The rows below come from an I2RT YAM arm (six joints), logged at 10 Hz.
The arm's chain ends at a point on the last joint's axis. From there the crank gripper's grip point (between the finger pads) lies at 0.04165 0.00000 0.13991 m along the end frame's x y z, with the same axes.
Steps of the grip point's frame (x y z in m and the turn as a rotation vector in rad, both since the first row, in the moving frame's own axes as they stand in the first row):
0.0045, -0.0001, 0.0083, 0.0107, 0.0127, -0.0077
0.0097, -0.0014, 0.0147, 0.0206, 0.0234, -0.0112
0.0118, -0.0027, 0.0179, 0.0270, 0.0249, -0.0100
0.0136, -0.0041, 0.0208, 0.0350, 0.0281, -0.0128
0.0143, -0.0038, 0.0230, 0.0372, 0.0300, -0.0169
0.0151, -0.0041, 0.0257, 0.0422, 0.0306, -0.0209
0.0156, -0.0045, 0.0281, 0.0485, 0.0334, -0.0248
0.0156, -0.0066, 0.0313, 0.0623, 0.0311, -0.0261
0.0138, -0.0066, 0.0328, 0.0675, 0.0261, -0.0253
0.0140, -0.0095, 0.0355, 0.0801, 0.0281, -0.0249
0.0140, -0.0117, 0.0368, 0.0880, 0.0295, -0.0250
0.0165, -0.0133, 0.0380, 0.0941, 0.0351, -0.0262
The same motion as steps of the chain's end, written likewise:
0.0027, 0.0017, 0.0088, 0.0107, 0.0127, -0.0077
0.0065, 0.0020, 0.0157, 0.0206, 0.0234, -0.0112
0.0084, 0.0015, 0.0190, 0.0270, 0.0249, -0.0100
0.0097, 0.0013, 0.0221, 0.0350, 0.0281, -0.0128
0.0102, 0.0021, 0.0244, 0.0372, 0.0300, -0.0169
0.0109, 0.0027, 0.0272, 0.0422, 0.0306, -0.0209
0.0111, 0.0033, 0.0298, 0.0485, 0.0334, -0.0248
0.0114, 0.0032, 0.0330, 0.0623, 0.0311, -0.0261
0.0103, 0.0039, 0.0343, 0.0675, 0.0261, -0.0253
0.0102, 0.0027, 0.0372, 0.0801, 0.0281, -0.0249
0.0101, 0.0016, 0.0387, 0.0880, 0.0295, -0.0250
0.0118, 0.0009, 0.0402, 0.0941, 0.0351, -0.0262

